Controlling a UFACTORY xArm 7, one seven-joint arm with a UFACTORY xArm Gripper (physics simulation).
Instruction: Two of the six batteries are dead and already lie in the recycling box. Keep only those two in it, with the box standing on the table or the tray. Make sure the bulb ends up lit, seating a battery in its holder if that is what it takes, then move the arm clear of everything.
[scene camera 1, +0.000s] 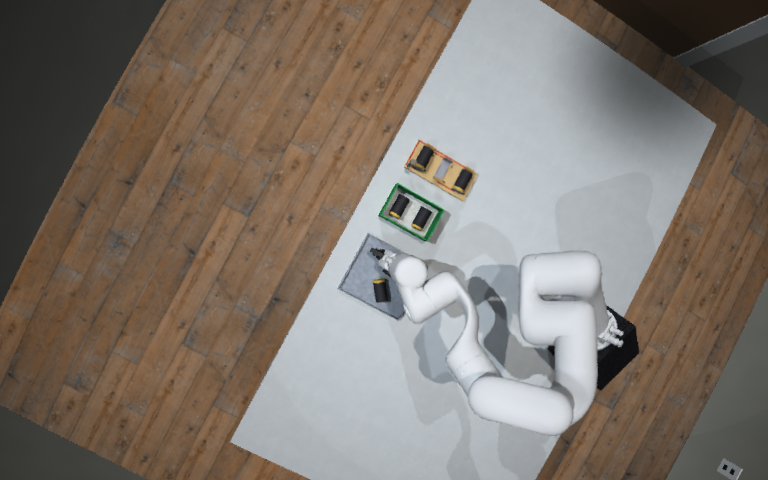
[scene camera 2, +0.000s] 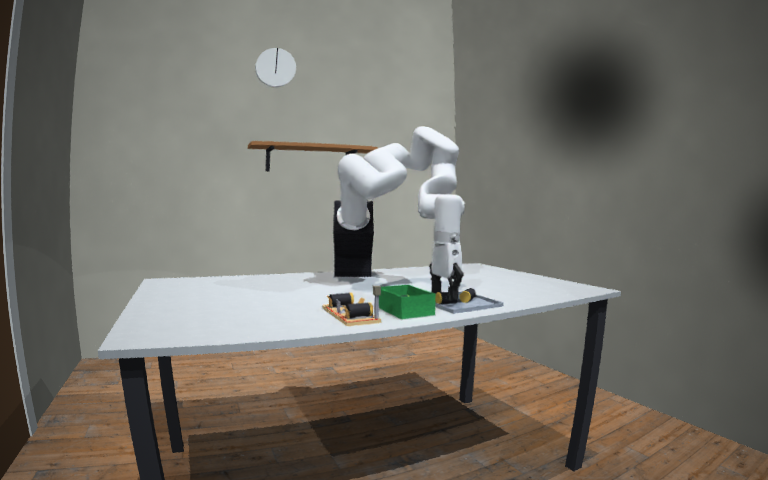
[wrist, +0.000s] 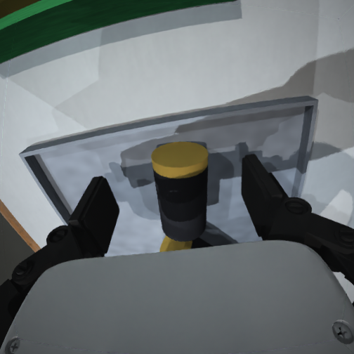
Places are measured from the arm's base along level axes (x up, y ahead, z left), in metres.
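Where they show: gripper, fingertip midpoint: (scene camera 2: 444, 296); arm's base, origin of the base link: (scene camera 2: 353, 216).
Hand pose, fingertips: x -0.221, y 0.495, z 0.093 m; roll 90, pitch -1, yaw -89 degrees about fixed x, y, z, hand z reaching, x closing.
Note:
Each offset is from my fingertips to the top centre of the thing. Level surfaces: height alone.
My open gripper (scene camera 1: 381, 263) (scene camera 2: 445, 296) (wrist: 175, 184) is low over the grey tray {dz +0.053, dx -0.012, dy +0.004 m} (scene camera 1: 353, 264) (scene camera 2: 472, 308) (wrist: 165, 120). A black battery with a yellow end {dz +0.011, dx +0.013, dy -0.003 m} (scene camera 2: 445, 297) (wrist: 181, 200) lies between its spread fingers, ungripped. Another battery {dz +0.089, dx +0.013, dy -0.004 m} (scene camera 1: 381, 290) (scene camera 2: 468, 294) (wrist: 175, 244) lies on the tray close by. Two batteries {dz -0.144, dx +0.013, dy +0.063 m} (scene camera 1: 399, 206) {dz -0.144, dx +0.013, dy -0.009 m} (scene camera 1: 420, 217) lie apart in the green recycling box {dz -0.144, dx +0.036, dy +0.027 m} (scene camera 1: 436, 226) (scene camera 2: 407, 305) (wrist: 100, 25), which stands on the table. Two more batteries {dz -0.296, dx +0.022, dy +0.070 m} (scene camera 1: 424, 157) {dz -0.296, dx +0.022, dy -0.060 m} (scene camera 1: 462, 180) (scene camera 2: 340, 300) (scene camera 2: 359, 310) sit on the holder board (scene camera 1: 433, 165) (scene camera 2: 362, 320). I cannot tell whether the bulb is lit.
The box stands between the tray and the holder board, near the long edge of the white table {dx -0.024 m} (scene camera 1: 317, 362) (scene camera 2: 226, 316). A thin post {dz -0.260, dx +0.046, dy +0.097 m} (scene camera 2: 376, 305) rises at the board's end beside the box. A wall shelf (scene camera 2: 311, 146) is behind the arm.

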